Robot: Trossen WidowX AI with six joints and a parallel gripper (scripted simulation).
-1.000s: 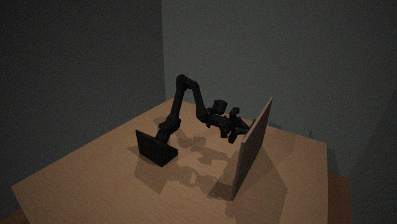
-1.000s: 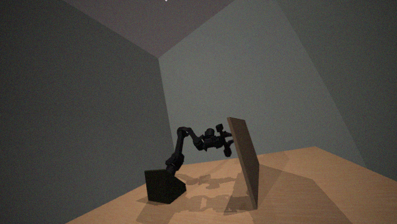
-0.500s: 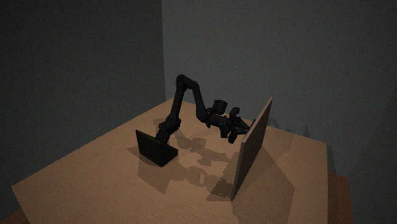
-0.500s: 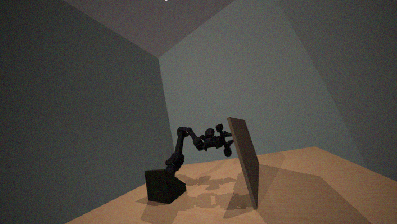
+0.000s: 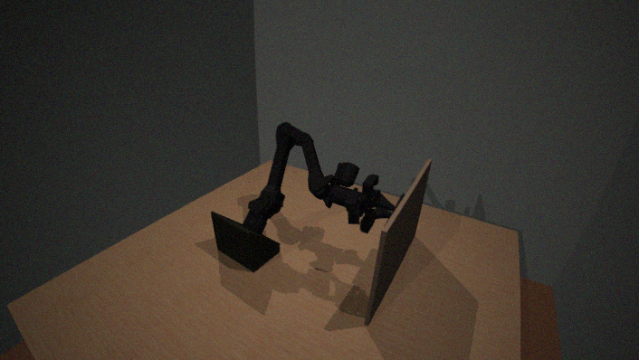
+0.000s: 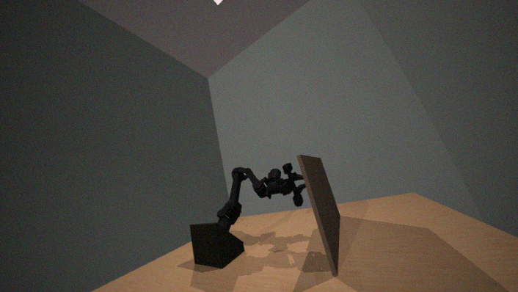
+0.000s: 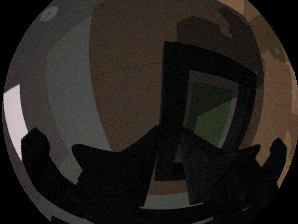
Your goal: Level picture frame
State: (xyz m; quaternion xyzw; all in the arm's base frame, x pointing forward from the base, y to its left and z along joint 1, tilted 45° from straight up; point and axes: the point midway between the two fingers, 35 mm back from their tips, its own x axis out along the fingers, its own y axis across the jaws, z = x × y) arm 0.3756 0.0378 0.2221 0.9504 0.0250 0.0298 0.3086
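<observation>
Now: gripper tip 10 mm short of the picture frame, 10 mm to the right of it and 50 mm above it. Also, from my gripper tip: wall panel 20 mm ahead, 10 mm to the left, 70 mm below.
</observation>
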